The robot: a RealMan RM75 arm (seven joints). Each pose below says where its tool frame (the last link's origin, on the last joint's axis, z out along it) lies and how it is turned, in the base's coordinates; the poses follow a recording.
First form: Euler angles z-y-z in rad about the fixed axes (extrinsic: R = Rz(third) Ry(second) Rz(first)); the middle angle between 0 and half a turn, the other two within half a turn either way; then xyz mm.
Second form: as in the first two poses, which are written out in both.
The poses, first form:
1: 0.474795 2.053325 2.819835 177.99 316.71 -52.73
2: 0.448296 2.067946 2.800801 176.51 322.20 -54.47
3: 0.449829 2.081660 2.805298 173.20 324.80 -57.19
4: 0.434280 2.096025 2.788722 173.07 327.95 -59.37
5: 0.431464 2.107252 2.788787 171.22 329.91 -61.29
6: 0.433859 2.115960 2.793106 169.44 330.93 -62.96
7: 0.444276 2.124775 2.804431 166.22 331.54 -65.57
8: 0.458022 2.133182 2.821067 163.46 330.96 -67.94
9: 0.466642 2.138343 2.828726 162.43 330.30 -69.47
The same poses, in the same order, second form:
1: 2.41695 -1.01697 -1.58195 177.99 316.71 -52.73
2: 2.44960 -1.01996 -1.57685 176.51 322.20 -54.47
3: 2.45922 -1.01969 -1.55722 173.20 324.80 -57.19
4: 2.48186 -1.03057 -1.54732 173.07 327.95 -59.37
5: 2.49270 -1.03086 -1.53315 171.22 329.91 -61.29
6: 2.49751 -1.03004 -1.51977 169.44 330.93 -62.96
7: 2.49617 -1.02816 -1.50227 166.22 331.54 -65.57
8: 2.49246 -1.02242 -1.48298 163.46 330.96 -67.94
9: 2.48974 -1.02271 -1.47175 162.43 330.30 -69.47
